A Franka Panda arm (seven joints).
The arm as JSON. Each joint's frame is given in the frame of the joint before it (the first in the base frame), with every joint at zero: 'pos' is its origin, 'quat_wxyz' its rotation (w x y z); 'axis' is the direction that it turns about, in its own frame. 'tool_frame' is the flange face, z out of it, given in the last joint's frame.
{
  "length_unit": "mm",
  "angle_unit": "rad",
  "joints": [
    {
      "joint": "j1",
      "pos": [
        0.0,
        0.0,
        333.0
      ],
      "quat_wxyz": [
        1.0,
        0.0,
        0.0,
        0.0
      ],
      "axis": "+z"
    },
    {
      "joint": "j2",
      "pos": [
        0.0,
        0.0,
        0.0
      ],
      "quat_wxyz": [
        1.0,
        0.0,
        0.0,
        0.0
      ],
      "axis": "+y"
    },
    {
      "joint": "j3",
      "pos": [
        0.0,
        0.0,
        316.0
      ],
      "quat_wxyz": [
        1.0,
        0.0,
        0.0,
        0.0
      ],
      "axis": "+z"
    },
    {
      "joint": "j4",
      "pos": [
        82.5,
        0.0,
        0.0
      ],
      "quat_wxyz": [
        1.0,
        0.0,
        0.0,
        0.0
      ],
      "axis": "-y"
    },
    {
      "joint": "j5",
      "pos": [
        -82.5,
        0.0,
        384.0
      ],
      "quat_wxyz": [
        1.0,
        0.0,
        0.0,
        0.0
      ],
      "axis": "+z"
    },
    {
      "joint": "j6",
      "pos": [
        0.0,
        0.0,
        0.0
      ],
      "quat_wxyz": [
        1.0,
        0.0,
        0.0,
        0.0
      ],
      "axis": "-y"
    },
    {
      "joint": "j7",
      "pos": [
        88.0,
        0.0,
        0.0
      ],
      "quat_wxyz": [
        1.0,
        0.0,
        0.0,
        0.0
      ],
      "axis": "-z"
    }
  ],
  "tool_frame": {
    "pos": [
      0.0,
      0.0,
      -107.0
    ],
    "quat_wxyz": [
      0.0,
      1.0,
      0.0,
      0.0
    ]
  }
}
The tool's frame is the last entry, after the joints.
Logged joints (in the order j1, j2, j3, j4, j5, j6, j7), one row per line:
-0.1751 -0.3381 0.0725 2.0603 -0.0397 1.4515 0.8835
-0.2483 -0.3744 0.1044 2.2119 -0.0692 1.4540 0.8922
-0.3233 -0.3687 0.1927 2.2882 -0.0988 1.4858 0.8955
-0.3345 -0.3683 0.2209 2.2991 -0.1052 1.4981 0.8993
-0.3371 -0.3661 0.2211 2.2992 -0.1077 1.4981 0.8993
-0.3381 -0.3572 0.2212 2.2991 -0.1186 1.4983 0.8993
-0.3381 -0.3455 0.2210 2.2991 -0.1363 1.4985 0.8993
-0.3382 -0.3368 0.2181 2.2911 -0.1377 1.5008 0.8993
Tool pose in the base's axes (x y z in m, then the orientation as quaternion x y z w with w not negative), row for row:
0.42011 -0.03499 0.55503 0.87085 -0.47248 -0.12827 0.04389
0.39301 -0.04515 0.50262 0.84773 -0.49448 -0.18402 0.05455
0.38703 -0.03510 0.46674 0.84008 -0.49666 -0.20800 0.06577
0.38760 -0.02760 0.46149 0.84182 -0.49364 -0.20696 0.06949
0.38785 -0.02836 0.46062 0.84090 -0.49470 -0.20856 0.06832
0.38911 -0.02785 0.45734 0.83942 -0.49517 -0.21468 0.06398
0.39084 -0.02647 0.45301 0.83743 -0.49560 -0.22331 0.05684
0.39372 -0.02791 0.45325 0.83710 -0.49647 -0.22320 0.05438
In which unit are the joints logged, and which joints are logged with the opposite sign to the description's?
The joints are logged in radians. Opposite sign: j4, j5.
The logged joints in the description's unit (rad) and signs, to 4 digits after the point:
-0.1751 -0.3381 0.0725 -2.0603 0.0397 1.4515 0.8835
-0.2483 -0.3744 0.1044 -2.2119 0.0692 1.4540 0.8922
-0.3233 -0.3687 0.1927 -2.2882 0.0988 1.4858 0.8955
-0.3345 -0.3683 0.2209 -2.2991 0.1052 1.4981 0.8993
-0.3371 -0.3661 0.2211 -2.2992 0.1077 1.4981 0.8993
-0.3381 -0.3572 0.2212 -2.2991 0.1186 1.4983 0.8993
-0.3381 -0.3455 0.2210 -2.2991 0.1363 1.4985 0.8993
-0.3382 -0.3368 0.2181 -2.2911 0.1377 1.5008 0.8993

